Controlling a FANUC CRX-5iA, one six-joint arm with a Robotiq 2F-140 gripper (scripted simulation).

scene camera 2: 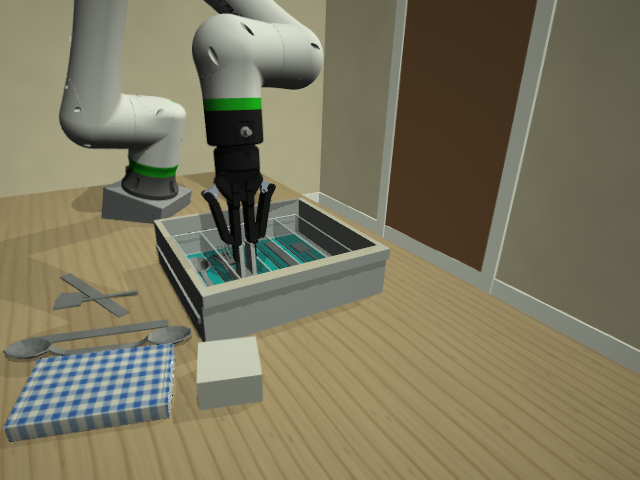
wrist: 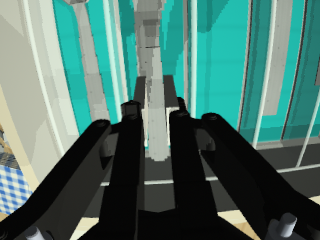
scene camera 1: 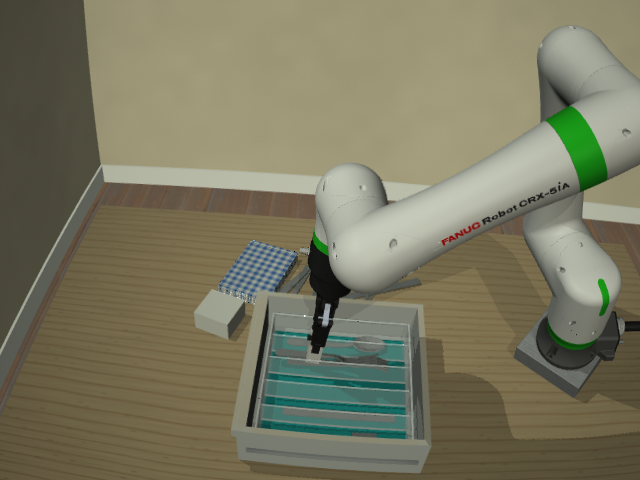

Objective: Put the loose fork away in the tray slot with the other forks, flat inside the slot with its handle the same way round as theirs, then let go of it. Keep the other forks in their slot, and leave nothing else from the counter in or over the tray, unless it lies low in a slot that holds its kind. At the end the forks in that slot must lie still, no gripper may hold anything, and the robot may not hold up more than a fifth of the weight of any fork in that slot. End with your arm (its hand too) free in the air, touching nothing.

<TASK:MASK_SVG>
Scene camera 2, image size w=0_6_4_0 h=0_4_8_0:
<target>my gripper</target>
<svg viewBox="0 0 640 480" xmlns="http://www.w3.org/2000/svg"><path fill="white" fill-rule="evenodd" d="M217 147L213 150L216 173L213 181L214 185L208 190L203 190L201 195L209 204L221 240L228 245L232 245L236 273L242 279L245 278L246 272L241 235L240 201L243 207L245 238L247 239L245 240L247 269L252 274L257 275L256 244L259 238L263 238L266 235L271 197L276 186L263 180L260 172L259 148L257 146L238 150L221 150ZM218 191L227 200L230 233L220 204L217 201L219 198ZM260 187L261 192L255 222L254 196Z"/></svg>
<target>white block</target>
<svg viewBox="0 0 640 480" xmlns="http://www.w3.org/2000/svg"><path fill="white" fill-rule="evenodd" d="M256 336L198 343L197 390L200 410L263 401L262 371Z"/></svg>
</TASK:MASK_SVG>
